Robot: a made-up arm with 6 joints. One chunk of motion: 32 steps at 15 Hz.
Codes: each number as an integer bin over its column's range. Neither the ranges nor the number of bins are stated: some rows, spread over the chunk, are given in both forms.
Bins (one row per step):
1: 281 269 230 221 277 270
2: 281 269 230 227 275 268
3: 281 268 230 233 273 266
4: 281 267 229 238 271 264
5: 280 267 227 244 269 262
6: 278 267 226 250 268 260
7: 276 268 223 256 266 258
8: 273 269 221 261 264 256
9: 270 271 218 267 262 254
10: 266 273 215 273 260 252
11: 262 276 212 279 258 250
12: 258 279 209 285 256 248
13: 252 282 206 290 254 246
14: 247 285 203 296 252 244
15: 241 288 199 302 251 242
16: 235 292 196 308 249 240
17: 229 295 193 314 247 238
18: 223 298 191 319 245 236
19: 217 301 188 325 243 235
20: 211 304 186 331 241 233
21: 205 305 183 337 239 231
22: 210 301 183 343 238 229
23: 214 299 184 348 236 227
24: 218 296 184 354 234 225
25: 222 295 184 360 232 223
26: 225 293 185 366 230 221
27: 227 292 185 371 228 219
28: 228 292 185 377 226 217
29: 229 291 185 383 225 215
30: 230 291 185 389 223 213
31: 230 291 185 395 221 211
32: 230 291 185 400 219 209
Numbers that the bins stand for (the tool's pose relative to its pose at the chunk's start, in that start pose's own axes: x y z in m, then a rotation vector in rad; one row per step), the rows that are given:
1: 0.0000 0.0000 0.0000 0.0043 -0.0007 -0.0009
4: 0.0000 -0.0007 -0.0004 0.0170 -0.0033 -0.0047
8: -0.0032 0.0000 -0.0035 0.0341 -0.0063 -0.0097
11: -0.0075 0.0026 -0.0070 0.0475 -0.0089 -0.0134
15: -0.0157 0.0071 -0.0121 0.0646 -0.0119 -0.0185
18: -0.0227 0.0108 -0.0152 0.0772 -0.0145 -0.0222
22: -0.0278 0.0119 -0.0184 0.0951 -0.0175 -0.0266
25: -0.0231 0.0097 -0.0180 0.1077 -0.0201 -0.0304
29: -0.0204 0.0082 -0.0176 0.1248 -0.0231 -0.0354
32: -0.0200 0.0082 -0.0176 0.1375 -0.0257 -0.0391
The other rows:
2: 0.0000 0.0000 0.0000 0.0088 -0.0016 -0.0022
3: 0.0000 -0.0004 0.0000 0.0133 -0.0025 -0.0034
5: -0.0004 -0.0007 -0.0012 0.0214 -0.0042 -0.0059
6: -0.0012 -0.0007 -0.0015 0.0259 -0.0046 -0.0072
7: -0.0020 -0.0004 -0.0027 0.0304 -0.0055 -0.0084
9: -0.0043 0.0008 -0.0047 0.0386 -0.0072 -0.0109
10: -0.0059 0.0015 -0.0059 0.0430 -0.0081 -0.0122
12: -0.0090 0.0037 -0.0082 0.0519 -0.0098 -0.0147
13: -0.0114 0.0049 -0.0094 0.0557 -0.0106 -0.0159
14: -0.0133 0.0060 -0.0105 0.0601 -0.0115 -0.0172
16: -0.0180 0.0086 -0.0133 0.0690 -0.0128 -0.0197
17: -0.0204 0.0097 -0.0145 0.0735 -0.0137 -0.0210
19: -0.0251 0.0119 -0.0164 0.0817 -0.0154 -0.0228
20: -0.0274 0.0130 -0.0172 0.0861 -0.0162 -0.0241
21: -0.0298 0.0134 -0.0184 0.0906 -0.0171 -0.0253
23: -0.0262 0.0112 -0.0180 0.0988 -0.0184 -0.0278
24: -0.0247 0.0101 -0.0180 0.1032 -0.0193 -0.0291
26: -0.0219 0.0089 -0.0176 0.1122 -0.0210 -0.0316
27: -0.0212 0.0086 -0.0176 0.1159 -0.0218 -0.0329
28: -0.0208 0.0086 -0.0176 0.1204 -0.0227 -0.0341
30: -0.0200 0.0082 -0.0176 0.1293 -0.0240 -0.0366
31: -0.0200 0.0082 -0.0176 0.1337 -0.0249 -0.0379

